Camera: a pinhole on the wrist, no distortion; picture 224 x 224 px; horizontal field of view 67.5 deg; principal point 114.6 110.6 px. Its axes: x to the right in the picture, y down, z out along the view. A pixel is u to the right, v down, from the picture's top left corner.
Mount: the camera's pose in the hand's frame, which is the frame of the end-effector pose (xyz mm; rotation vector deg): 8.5 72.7 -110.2 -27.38 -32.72 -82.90
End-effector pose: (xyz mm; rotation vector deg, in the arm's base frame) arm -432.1 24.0 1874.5 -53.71 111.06 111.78
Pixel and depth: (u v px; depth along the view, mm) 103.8 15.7 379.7
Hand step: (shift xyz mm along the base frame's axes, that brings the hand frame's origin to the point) -45.6 189.0 376.0
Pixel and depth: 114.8 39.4 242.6
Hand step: -59.9 81.7 233.8
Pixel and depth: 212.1 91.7 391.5
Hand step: -126.6 324.2 115.1
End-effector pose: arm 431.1 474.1 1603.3 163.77 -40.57 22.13
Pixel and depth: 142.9 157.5 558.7
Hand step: 17.1 -455.6 -297.6
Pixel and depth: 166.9 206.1 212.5
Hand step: 42.2 -214.6 -46.2
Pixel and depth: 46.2 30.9 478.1
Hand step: -436.6 -358.1 -148.6
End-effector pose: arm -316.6 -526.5 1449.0 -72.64 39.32 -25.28
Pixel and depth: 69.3 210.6 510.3
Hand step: 305.8 110.2 -531.5
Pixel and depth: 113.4 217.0 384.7
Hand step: 274.4 80.8 -342.2
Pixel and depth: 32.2 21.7 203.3
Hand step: -115.8 132.6 -235.9
